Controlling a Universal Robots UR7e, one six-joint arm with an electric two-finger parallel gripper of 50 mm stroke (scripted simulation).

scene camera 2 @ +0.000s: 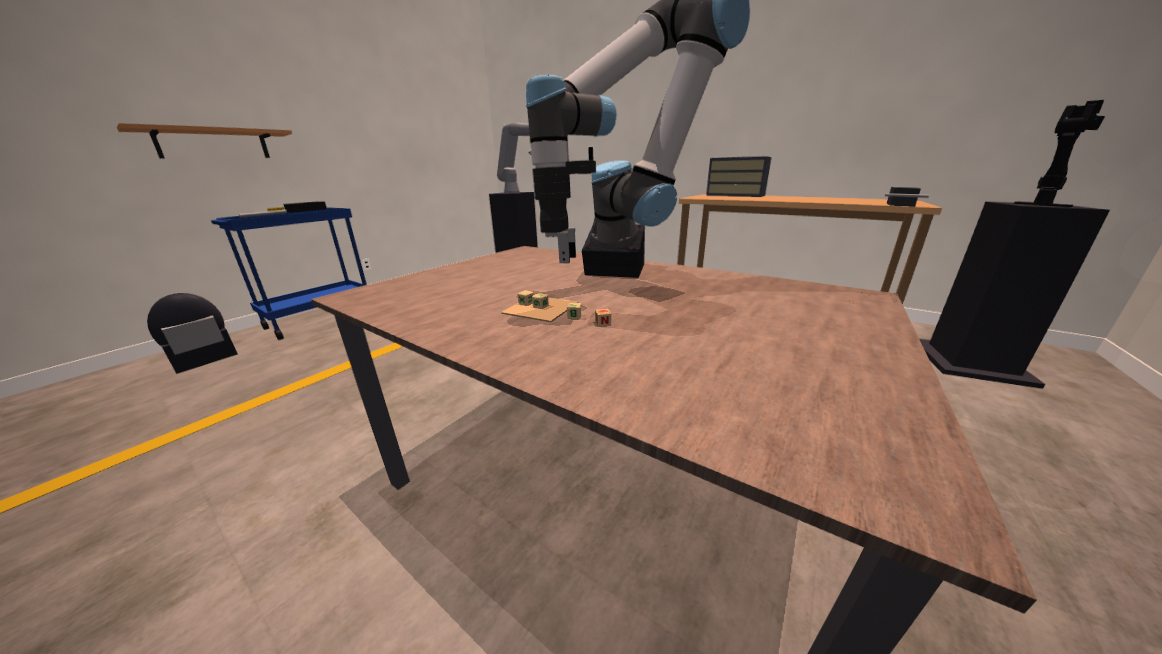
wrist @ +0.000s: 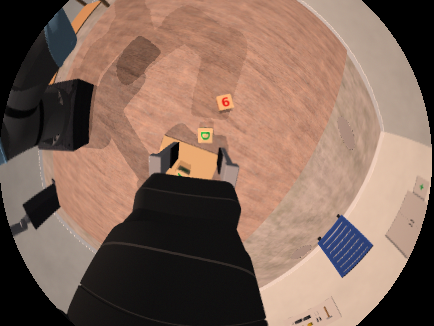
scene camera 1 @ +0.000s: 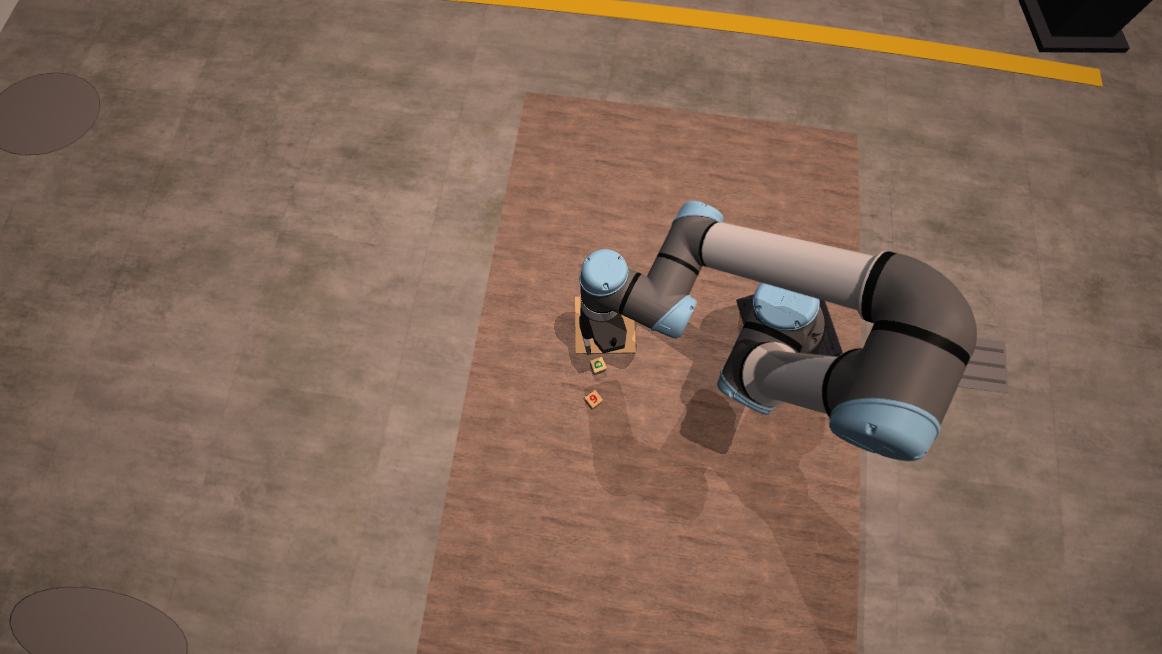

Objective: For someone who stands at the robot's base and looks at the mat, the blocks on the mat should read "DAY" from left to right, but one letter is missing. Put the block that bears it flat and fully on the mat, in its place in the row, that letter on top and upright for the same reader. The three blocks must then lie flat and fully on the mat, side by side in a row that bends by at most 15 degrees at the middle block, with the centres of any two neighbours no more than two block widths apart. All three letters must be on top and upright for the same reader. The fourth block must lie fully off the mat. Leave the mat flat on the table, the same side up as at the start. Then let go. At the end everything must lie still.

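Scene:
The scene has a mat, visible in scene camera 2 [557,307] as well as in scene camera 1 and the wrist view. On the mat, [wrist: 202,164] and [scene camera 1: 589,339] are the same spot.

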